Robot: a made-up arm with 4 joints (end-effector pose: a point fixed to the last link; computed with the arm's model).
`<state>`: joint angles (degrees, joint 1 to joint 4).
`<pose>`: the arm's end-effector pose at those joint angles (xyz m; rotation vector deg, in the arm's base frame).
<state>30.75 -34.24 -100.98 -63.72</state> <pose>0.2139 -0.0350 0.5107 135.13 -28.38 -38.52</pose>
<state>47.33 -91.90 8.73 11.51</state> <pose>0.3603 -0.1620 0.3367 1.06 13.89 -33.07</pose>
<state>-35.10 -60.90 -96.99 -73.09</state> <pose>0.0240 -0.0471 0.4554 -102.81 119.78 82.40</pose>
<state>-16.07 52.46 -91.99 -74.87</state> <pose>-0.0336 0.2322 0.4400 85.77 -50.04 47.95</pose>
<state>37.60 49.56 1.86 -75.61</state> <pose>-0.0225 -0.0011 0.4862 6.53 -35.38 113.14</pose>
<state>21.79 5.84 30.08 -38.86</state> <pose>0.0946 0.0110 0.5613 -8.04 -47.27 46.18</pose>
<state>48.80 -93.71 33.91 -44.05</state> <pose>0.3757 -0.1624 0.3418 37.91 22.23 11.96</pose>
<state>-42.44 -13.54 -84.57 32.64</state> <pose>0.0646 0.1002 0.5128 49.79 -25.84 -132.05</pose>
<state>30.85 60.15 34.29 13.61</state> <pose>-0.0716 0.0309 0.4791 -26.49 -129.69 44.26</pose>
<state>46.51 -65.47 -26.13 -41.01</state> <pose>0.3357 -0.0994 0.4257 67.88 3.63 -17.65</pose>
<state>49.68 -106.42 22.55 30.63</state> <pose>0.3628 -0.1868 0.2884 -23.42 17.17 -31.49</pose>
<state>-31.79 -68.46 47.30 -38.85</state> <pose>-0.0148 -0.1128 0.4328 14.16 -9.39 -43.55</pose>
